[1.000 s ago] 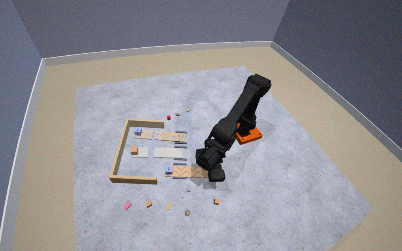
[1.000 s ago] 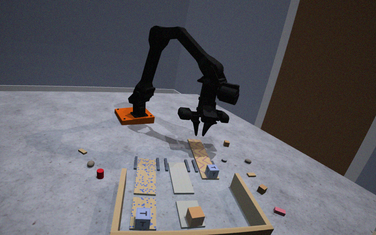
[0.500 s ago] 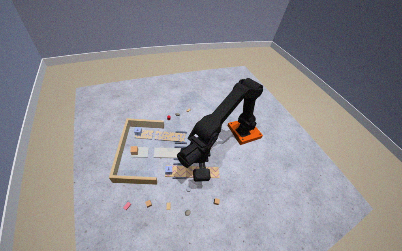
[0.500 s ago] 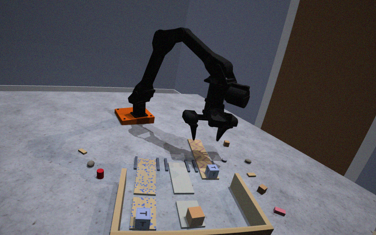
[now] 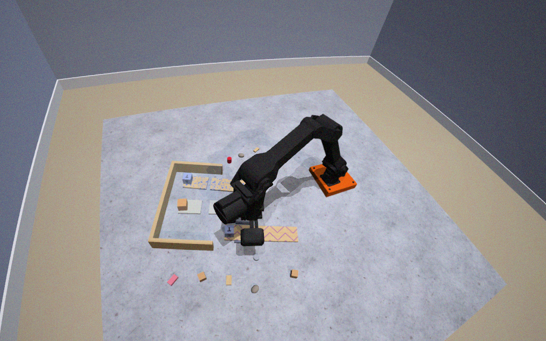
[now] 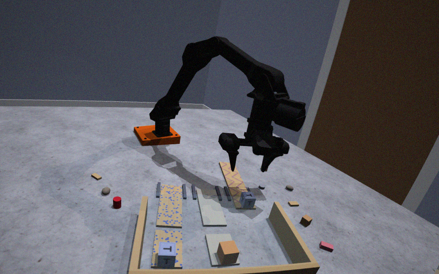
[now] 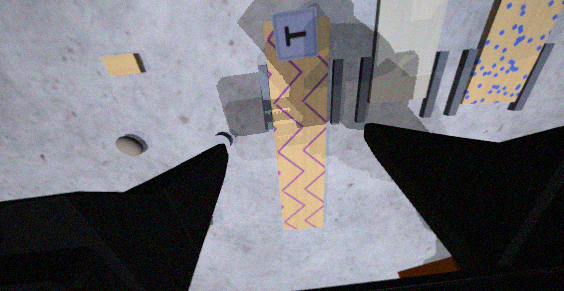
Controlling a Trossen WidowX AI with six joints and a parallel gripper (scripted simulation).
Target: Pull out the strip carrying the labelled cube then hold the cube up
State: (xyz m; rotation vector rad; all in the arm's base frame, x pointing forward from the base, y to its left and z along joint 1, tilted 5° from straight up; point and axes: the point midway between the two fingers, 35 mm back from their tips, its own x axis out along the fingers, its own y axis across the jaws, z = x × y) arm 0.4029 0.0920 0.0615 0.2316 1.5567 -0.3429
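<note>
My gripper tip is now 70 mm above the zigzag strip, 50 mm past it and 10 mm to the right of it. The rest, counted from my gripper tip: red cylinder (340 mm to the right, 60 mm below, 60 mm behind); pink block (260 mm ahead, 70 mm below, 50 mm to the left).
</note>
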